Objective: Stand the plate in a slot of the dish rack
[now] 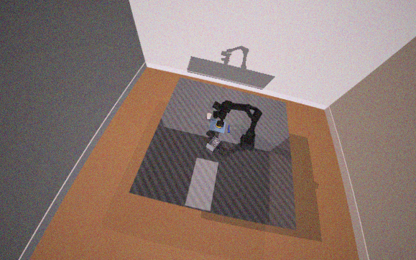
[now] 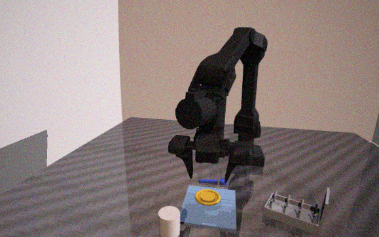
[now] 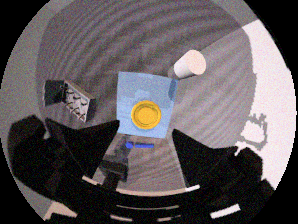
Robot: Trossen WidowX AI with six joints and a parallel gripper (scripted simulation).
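Right now the small yellow plate is 5 cm below my gripper tip. Also, from my gripper tip: pale cylinder 12 cm ahead, 5 cm to the right, 4 cm below; then small blue bar 10 cm behind, 1 cm to the left, 6 cm below; then light blue flat pad 1 cm ahead, 1 cm to the left, 6 cm below.
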